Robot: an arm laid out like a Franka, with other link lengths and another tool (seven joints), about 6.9 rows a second.
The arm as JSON. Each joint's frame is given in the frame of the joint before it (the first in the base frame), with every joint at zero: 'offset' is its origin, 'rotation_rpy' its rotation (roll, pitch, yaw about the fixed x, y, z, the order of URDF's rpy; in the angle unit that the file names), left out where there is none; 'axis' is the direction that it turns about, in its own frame. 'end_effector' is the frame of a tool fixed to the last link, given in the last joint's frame.
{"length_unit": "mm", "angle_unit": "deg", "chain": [
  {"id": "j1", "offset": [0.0, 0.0, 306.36], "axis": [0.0, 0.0, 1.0]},
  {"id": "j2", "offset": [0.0, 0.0, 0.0], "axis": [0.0, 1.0, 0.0]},
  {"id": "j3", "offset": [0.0, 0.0, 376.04], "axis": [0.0, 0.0, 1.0]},
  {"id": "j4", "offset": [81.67, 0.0, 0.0], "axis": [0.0, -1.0, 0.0]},
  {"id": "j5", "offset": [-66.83, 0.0, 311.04], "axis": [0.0, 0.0, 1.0]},
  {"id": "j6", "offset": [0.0, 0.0, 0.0], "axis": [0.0, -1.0, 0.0]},
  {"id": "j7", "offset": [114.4, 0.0, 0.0], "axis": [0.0, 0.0, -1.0]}
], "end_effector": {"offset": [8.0, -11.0, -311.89], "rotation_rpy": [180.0, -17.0, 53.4]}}
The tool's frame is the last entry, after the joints.
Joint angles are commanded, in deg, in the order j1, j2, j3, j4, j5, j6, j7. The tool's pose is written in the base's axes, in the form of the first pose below.
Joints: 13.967, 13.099, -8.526, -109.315, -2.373, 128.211, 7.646
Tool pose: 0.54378, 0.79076, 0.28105; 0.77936, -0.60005, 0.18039; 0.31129, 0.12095, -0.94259; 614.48, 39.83, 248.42
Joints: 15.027, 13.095, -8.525, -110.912, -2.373, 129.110, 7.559
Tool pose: 0.53171, 0.80412, 0.26586; 0.79054, -0.58385, 0.18486; 0.30387, 0.11188, -0.94612; 606.92, 50.27, 238.34
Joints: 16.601, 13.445, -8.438, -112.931, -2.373, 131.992, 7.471
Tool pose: 0.50296, 0.82178, 0.26779; 0.80694, -0.55746, 0.19515; 0.30965, 0.11794, -0.94351; 604.89, 68.08, 226.54
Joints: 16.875, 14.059, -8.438, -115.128, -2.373, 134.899, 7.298
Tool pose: 0.49448, 0.82706, 0.26731; 0.81196, -0.54929, 0.19749; 0.31016, 0.11939, -0.94316; 602.11, 70.80, 210.96
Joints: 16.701, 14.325, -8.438, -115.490, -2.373, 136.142, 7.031
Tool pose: 0.48893, 0.82733, 0.27654; 0.81305, -0.54706, 0.19917; 0.31606, 0.12746, -0.94014; 605.50, 69.72, 208.75
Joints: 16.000, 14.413, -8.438, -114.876, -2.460, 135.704, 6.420
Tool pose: 0.48922, 0.82672, 0.27785; 0.81348, -0.54741, 0.19643; 0.31450, 0.12993, -0.94033; 608.77, 62.53, 211.38
